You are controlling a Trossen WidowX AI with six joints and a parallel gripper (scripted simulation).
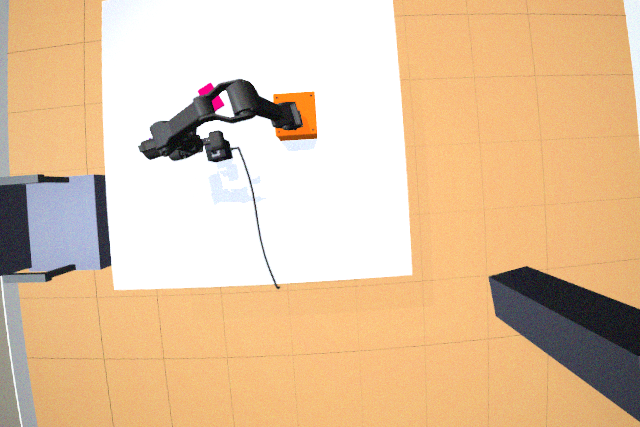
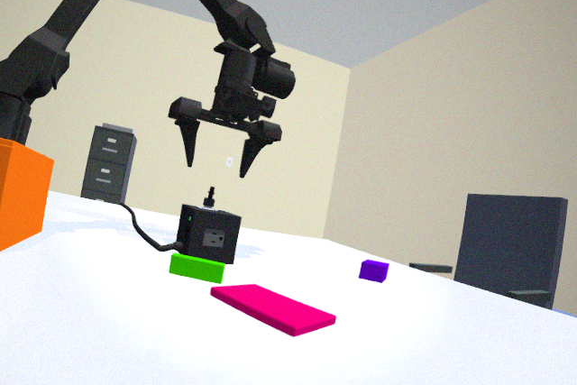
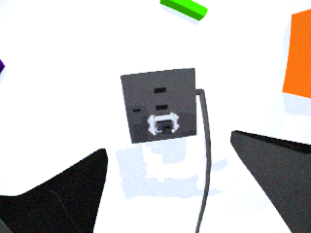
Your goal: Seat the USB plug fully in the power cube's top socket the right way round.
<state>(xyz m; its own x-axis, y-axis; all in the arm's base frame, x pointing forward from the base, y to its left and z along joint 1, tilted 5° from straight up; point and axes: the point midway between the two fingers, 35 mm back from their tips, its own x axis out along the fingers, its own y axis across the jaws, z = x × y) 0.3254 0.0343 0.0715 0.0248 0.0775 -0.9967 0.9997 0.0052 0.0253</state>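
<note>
The USB plug lies 40 mm below my gripper tip. Round my gripper tip: flat pink slab 250 mm to the right, 130 mm below; then green block 50 mm behind, 140 mm to the right, 120 mm below; then USB socket 10 mm to the left, 70 mm below.
</note>
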